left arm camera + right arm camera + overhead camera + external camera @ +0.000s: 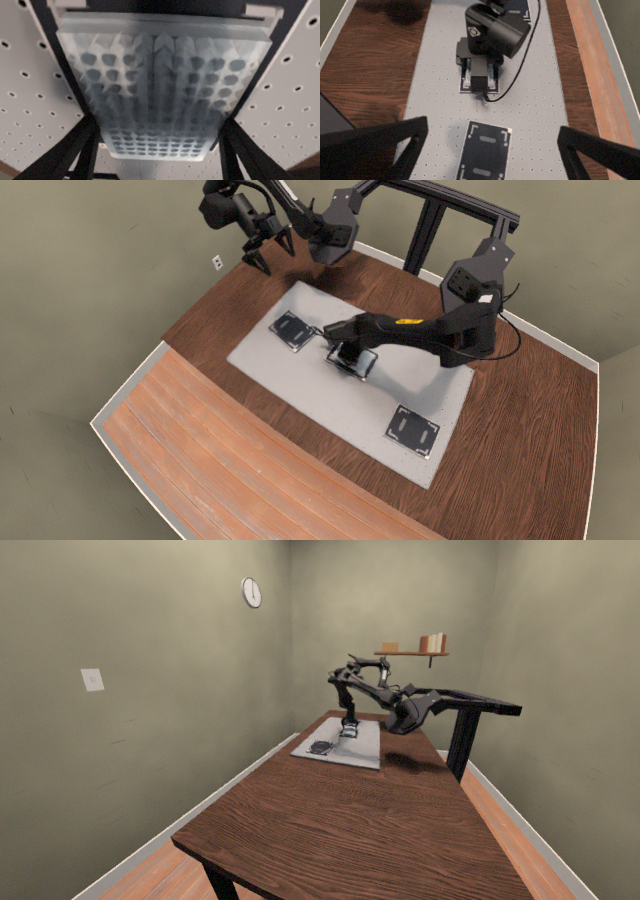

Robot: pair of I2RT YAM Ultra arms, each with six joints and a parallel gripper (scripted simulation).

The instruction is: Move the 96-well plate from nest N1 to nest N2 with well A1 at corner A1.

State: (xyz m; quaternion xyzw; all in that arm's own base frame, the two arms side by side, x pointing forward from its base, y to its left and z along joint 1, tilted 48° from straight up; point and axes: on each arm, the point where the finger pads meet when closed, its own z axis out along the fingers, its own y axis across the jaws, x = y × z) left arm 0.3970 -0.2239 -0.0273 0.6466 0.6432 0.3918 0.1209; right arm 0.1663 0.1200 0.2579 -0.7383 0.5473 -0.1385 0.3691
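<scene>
My left hand is 20 mm above the black plate nest. From my left hand the other things lie so: clear 96-well plate 10 mm below; then white corner label 60 mm ahead, 70 mm to the left, 20 mm below.
</scene>
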